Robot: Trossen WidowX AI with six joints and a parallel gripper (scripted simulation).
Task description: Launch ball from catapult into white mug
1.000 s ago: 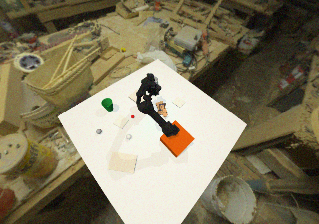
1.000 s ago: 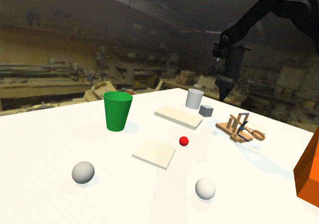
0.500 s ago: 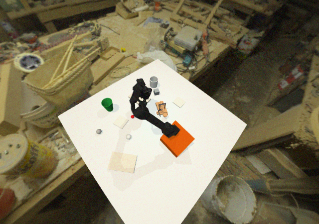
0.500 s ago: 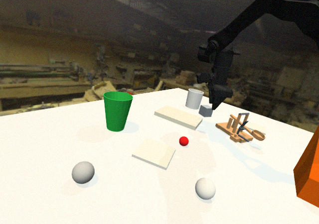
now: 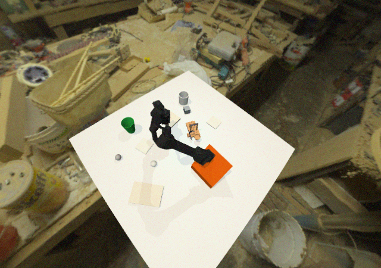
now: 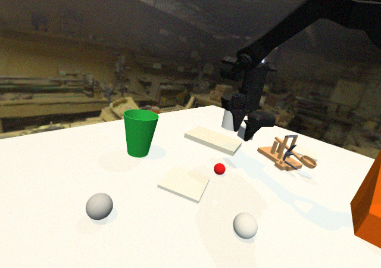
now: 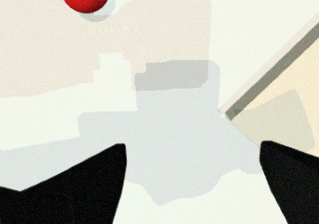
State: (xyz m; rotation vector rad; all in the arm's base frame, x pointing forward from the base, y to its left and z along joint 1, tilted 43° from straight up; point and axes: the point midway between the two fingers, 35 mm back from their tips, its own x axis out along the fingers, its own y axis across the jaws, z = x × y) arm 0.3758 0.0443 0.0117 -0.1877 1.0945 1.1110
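Now: the red ball 100 mm to the left of my gripper tip and 80 mm below it. The rest, counted from my gripper tip: green cup 220 mm ahead, 200 mm to the left, 60 mm below; grey cube 60 mm ahead, 270 mm to the right, 70 mm below; white ball 130 mm behind, 240 mm to the left, 70 mm below.
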